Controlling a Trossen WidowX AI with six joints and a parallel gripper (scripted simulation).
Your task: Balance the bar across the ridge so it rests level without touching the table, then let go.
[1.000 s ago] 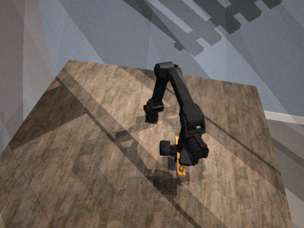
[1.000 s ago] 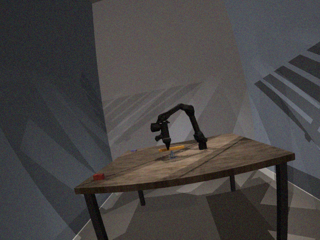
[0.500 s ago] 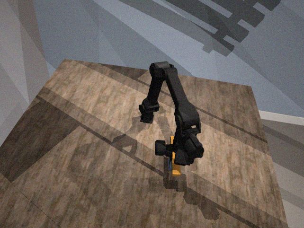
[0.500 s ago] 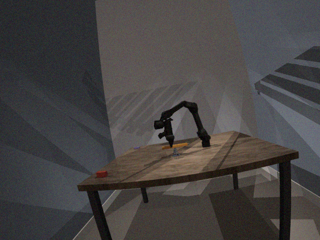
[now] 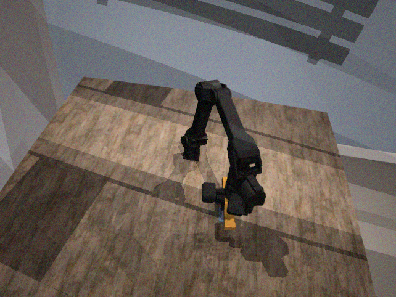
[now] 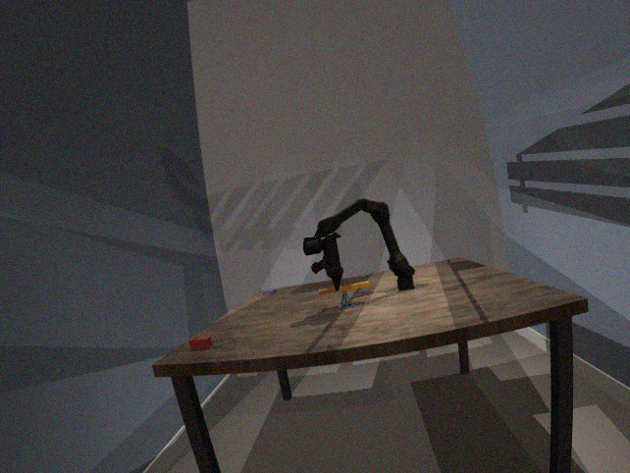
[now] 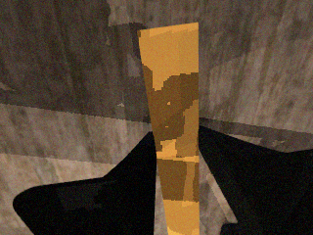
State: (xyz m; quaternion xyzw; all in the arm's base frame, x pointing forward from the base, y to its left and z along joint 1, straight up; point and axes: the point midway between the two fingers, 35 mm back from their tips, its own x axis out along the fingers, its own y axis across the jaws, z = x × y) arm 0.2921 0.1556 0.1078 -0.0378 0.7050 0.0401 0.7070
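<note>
Right now the yellow bar is 3 cm behind my gripper tip. The rest, counted from my gripper tip: red block: 45 cm ahead, 34 cm to the left, 6 cm below; blue-violet piece: 66 cm to the right, 45 cm ahead, 7 cm below.
</note>
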